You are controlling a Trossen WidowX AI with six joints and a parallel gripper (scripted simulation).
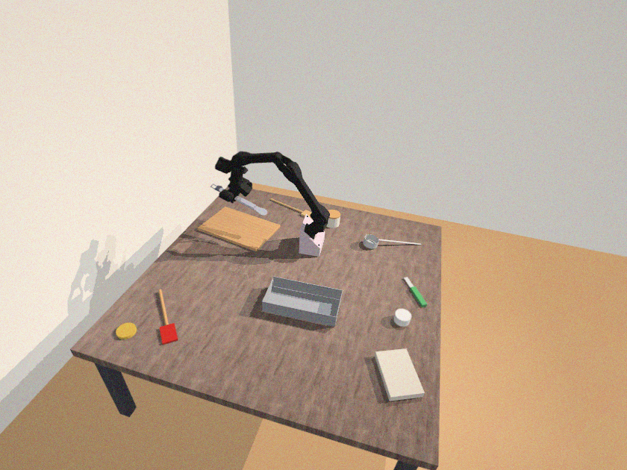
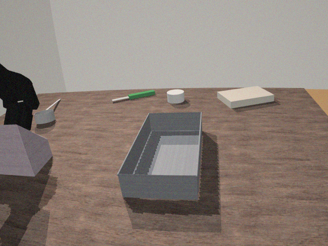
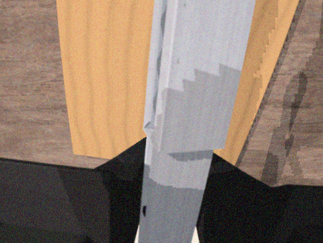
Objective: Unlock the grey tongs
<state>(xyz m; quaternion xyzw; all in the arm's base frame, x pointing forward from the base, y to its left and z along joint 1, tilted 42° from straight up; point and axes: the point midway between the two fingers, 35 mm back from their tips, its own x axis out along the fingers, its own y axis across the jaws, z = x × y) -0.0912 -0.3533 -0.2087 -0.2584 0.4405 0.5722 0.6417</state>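
Now: gripper tip 150 mm above the wooden board and 20 mm to the right of it. Round my gripper tip: tan pot 500 mm to the left, 150 mm behind, 130 mm below; then grey roasting tin 470 mm ahead, 450 mm to the left, 130 mm below; then red spatula 660 mm ahead, 150 mm below, 60 mm to the right.
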